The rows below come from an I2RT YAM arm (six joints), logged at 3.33 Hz.
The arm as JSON. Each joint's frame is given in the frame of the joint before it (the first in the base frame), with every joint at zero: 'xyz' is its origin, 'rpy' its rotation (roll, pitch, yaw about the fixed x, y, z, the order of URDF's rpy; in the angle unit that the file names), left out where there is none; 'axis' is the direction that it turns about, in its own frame. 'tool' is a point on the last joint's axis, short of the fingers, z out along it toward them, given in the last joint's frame.
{
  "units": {
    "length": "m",
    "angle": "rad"
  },
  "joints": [
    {
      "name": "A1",
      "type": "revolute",
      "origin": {
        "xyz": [
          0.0,
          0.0,
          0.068
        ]
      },
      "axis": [
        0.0,
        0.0,
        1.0
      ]
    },
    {
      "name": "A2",
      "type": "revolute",
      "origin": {
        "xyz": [
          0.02,
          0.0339,
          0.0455
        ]
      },
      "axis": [
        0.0,
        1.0,
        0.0
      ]
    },
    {
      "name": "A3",
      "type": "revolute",
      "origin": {
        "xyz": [
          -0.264,
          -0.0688,
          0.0
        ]
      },
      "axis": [
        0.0,
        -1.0,
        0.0
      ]
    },
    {
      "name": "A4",
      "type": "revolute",
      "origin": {
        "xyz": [
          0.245,
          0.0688,
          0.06
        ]
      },
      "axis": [
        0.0,
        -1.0,
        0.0
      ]
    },
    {
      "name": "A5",
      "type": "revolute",
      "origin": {
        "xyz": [
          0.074,
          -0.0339,
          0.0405
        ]
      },
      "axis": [
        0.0,
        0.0,
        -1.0
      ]
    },
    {
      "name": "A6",
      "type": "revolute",
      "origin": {
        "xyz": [
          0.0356,
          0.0,
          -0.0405
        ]
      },
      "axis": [
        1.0,
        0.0,
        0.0
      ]
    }
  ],
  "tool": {
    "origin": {
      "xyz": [
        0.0,
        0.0,
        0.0
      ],
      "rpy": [
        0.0,
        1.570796,
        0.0
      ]
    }
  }
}
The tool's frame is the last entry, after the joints.
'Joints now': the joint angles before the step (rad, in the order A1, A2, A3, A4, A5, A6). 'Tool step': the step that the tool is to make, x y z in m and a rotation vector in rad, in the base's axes. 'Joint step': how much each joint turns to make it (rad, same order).
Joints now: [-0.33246 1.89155 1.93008 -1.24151 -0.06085 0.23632]
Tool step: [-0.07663 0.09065 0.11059 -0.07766 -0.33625 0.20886]
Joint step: [0.21096 -0.34487 -0.00001 -0.00039 0.00001 0.00001]
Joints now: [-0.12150 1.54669 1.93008 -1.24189 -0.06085 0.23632]
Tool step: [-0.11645 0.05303 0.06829 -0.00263 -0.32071 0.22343]
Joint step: [0.22505 -0.32045 -0.00004 -0.00036 -0.00039 -0.00001]
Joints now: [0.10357 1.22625 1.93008 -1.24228 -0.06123 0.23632]
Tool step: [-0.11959 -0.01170 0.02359 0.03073 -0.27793 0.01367]
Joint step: [0.01392 -0.30058 -0.01980 -0.00115 0.00019 -0.00004]
